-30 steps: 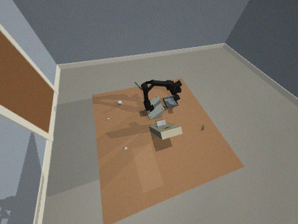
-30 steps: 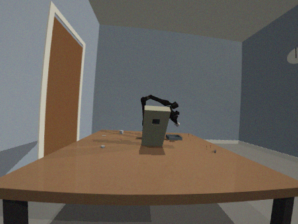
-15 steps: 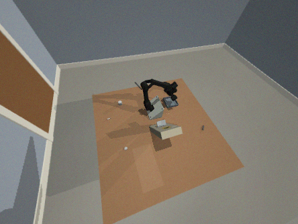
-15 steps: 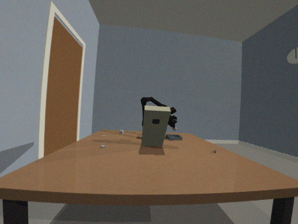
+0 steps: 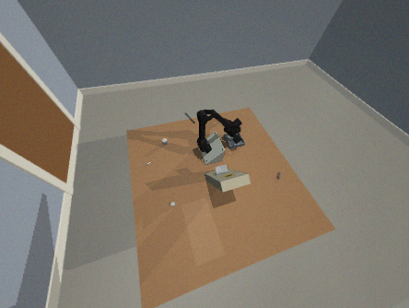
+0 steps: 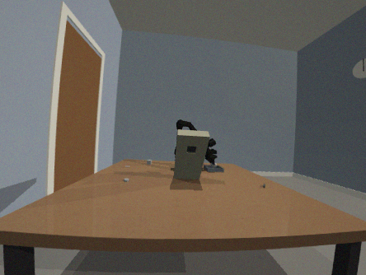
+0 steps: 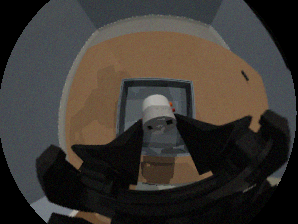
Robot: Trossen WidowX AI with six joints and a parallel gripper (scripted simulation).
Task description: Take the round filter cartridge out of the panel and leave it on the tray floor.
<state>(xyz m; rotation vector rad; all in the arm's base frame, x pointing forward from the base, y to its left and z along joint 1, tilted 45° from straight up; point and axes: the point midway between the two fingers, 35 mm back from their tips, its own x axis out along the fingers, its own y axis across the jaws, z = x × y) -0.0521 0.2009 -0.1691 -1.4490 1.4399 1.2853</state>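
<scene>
The round filter cartridge is right at my gripper tip. Round my gripper tip: tray 1 cm to the left, 5 cm below; then service panel 38 cm ahead, 28 cm to the right, 11 cm above.
</scene>
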